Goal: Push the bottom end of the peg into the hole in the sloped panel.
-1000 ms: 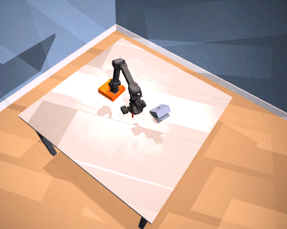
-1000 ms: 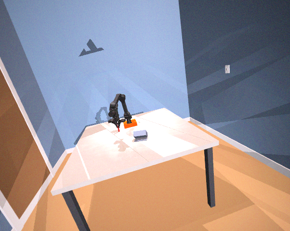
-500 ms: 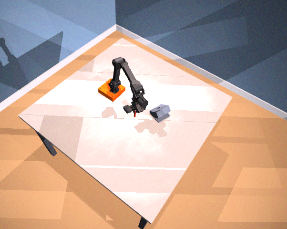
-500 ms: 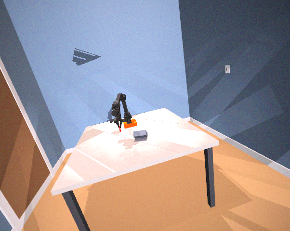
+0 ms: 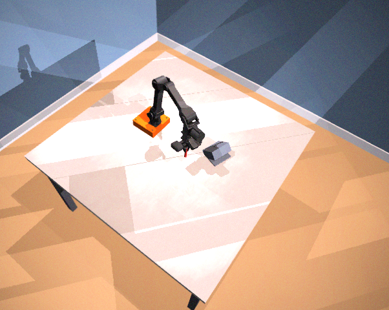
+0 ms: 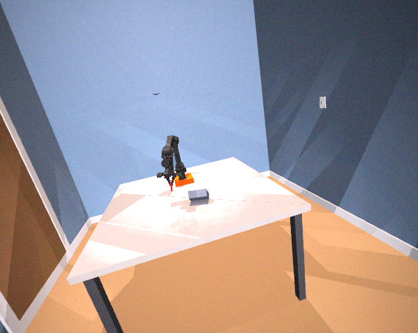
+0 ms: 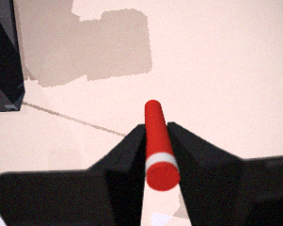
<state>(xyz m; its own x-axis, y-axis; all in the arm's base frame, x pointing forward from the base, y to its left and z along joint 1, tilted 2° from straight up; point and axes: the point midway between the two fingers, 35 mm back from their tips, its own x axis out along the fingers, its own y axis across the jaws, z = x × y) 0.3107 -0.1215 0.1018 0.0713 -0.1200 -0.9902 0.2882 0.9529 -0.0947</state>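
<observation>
Now: the grey sloped panel 120 mm ahead of my gripper tip, 170 mm to the left of it and 90 mm below it. Round my gripper tip: round red peg: 20 mm above.
</observation>
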